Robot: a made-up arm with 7 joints. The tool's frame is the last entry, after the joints. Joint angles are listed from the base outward. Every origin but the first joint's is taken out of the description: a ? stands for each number. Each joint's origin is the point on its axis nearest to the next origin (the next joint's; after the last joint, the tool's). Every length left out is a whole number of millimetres.
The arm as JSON. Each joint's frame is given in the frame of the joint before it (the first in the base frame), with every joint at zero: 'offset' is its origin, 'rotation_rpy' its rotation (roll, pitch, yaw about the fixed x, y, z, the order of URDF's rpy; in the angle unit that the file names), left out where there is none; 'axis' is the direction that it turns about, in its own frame. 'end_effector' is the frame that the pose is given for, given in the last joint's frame.
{
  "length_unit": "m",
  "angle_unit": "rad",
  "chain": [
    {
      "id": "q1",
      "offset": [
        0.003,
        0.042,
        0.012
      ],
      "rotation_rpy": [
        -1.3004,
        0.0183,
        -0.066
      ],
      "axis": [
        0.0,
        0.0,
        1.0
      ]
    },
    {
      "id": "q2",
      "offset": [
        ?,
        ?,
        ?
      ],
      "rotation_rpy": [
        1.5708,
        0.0,
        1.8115
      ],
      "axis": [
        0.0,
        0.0,
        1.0
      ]
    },
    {
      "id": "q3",
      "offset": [
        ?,
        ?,
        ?
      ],
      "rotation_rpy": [
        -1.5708,
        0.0,
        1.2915
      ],
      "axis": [
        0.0,
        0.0,
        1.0
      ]
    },
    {
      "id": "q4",
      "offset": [
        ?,
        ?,
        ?
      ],
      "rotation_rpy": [
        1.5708,
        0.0,
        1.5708
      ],
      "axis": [
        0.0,
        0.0,
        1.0
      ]
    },
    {
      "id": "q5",
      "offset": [
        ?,
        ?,
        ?
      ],
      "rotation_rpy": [
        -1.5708,
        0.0,
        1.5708
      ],
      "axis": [
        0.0,
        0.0,
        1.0
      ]
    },
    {
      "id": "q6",
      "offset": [
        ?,
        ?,
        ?
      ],
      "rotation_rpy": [
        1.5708,
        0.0,
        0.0
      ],
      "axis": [
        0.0,
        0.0,
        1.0
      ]
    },
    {
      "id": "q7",
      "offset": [
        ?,
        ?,
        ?
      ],
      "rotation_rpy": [
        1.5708,
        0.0,
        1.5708
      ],
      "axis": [
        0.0,
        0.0,
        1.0
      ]
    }
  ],
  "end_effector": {
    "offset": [
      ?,
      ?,
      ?
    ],
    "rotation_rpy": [
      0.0,
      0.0,
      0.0
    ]
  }
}
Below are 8 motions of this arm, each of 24 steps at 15 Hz.
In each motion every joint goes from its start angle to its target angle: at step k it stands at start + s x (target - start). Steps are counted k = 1, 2, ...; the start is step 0. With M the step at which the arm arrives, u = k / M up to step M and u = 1 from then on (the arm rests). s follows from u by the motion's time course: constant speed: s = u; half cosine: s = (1 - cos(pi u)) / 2; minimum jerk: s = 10 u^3 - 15 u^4 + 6 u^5.
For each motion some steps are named. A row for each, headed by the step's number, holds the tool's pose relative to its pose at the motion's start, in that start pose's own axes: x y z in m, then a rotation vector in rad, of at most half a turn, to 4 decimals.
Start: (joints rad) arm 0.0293 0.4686 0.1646 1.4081 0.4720 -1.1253 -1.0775
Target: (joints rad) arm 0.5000 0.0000 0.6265 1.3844 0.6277 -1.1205 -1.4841
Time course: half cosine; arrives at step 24
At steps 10, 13, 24:
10: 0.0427 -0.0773 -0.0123 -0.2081 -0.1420 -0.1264
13: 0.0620 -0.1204 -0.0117 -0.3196 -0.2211 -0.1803
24: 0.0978 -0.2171 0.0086 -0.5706 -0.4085 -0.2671

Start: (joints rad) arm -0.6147 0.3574 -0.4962 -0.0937 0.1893 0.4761 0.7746
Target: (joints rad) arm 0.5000 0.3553 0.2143 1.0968 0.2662 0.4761 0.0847
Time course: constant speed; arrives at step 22
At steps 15, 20, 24:
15: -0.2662 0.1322 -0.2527 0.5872 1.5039 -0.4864
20: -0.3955 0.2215 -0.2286 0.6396 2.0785 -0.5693
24: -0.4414 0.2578 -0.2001 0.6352 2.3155 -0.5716

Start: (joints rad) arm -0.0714 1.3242 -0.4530 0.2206 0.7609 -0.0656 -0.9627
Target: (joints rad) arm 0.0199 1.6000 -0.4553 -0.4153 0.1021 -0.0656 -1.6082
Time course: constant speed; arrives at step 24
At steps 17, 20, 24:
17: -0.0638 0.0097 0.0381 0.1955 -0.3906 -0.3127
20: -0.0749 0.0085 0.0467 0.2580 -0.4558 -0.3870
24: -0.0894 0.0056 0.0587 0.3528 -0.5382 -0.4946

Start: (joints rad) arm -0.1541 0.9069 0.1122 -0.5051 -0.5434 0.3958 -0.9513
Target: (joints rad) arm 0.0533 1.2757 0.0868 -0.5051 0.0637 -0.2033 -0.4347
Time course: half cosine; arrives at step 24
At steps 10, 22, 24:
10: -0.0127 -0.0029 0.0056 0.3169 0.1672 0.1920
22: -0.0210 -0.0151 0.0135 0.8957 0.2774 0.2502
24: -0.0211 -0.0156 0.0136 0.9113 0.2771 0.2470

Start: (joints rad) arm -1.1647 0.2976 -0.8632 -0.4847 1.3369 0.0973 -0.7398
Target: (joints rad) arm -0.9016 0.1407 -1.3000 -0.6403 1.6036 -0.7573 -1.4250
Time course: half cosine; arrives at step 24
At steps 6, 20, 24:
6: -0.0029 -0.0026 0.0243 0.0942 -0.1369 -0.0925
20: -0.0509 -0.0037 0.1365 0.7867 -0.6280 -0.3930
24: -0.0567 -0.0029 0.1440 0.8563 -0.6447 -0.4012

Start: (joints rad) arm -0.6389 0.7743 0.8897 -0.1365 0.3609 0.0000 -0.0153
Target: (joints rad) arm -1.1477 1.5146 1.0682 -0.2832 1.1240 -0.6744 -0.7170
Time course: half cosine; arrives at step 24
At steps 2, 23, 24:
2: 0.0032 0.0031 0.0031 0.0166 -0.0246 0.0005
23: 0.0320 0.1880 0.1797 1.4628 -0.3760 0.1659
24: 0.0316 0.1887 0.1803 1.4692 -0.3717 0.1671

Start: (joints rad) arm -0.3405 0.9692 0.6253 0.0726 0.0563 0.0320 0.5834
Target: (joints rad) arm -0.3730 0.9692 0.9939 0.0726 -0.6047 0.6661 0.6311
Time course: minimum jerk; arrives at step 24
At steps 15, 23, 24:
15: 0.0207 0.0452 -0.0174 -0.2517 0.6355 0.1693
23: 0.0225 0.0599 -0.0212 -0.3791 0.8434 0.1591
24: 0.0225 0.0599 -0.0212 -0.3794 0.8439 0.1590

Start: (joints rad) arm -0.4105 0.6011 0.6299 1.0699 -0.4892 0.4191 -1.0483
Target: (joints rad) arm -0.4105 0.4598 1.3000 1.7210 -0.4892 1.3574 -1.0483
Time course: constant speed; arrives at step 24
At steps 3, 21, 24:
3: -0.0070 0.0073 -0.0224 -0.2131 0.0047 0.0207
21: -0.0101 -0.0270 -0.1575 -1.5129 0.0513 -0.2173
24: -0.0055 -0.0430 -0.1732 -1.7187 0.0686 -0.3206

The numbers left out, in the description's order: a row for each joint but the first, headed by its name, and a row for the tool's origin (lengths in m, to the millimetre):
q2: -0.004 0.016 0.0
q3: 0.198 -0.051 0.0
q4: 0.002 -0.021 0.0
q5: -0.163 -0.012 0.0
q6: 0.0 0.0 0.0
q7: 0.0 0.042 0.0
tool: 0.0 0.0 0.0

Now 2 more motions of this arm.
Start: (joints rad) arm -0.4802 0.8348 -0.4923 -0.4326 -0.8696 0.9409 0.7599
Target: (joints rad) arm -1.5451 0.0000 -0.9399 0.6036 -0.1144 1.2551 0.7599
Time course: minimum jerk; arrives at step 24
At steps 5, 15, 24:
5: 0.0107 -0.0061 0.0110 0.0169 -0.0111 0.0277
15: 0.0402 -0.0932 0.1677 0.3958 -0.2231 0.3768
24: 0.0048 -0.1298 0.2328 0.5950 -0.3850 0.6533

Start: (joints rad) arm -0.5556 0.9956 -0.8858 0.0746 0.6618 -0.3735 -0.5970
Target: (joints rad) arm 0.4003 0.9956 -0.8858 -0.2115 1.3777 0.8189 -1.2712
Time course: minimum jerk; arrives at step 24
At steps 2, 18, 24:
2: 0.0005 -0.0012 0.0006 -0.0028 0.0037 -0.0068
18: -0.0054 -0.1674 0.1467 -0.4632 0.5913 -0.9889
24: -0.0168 -0.1774 0.1667 -0.5277 0.6512 -1.0688

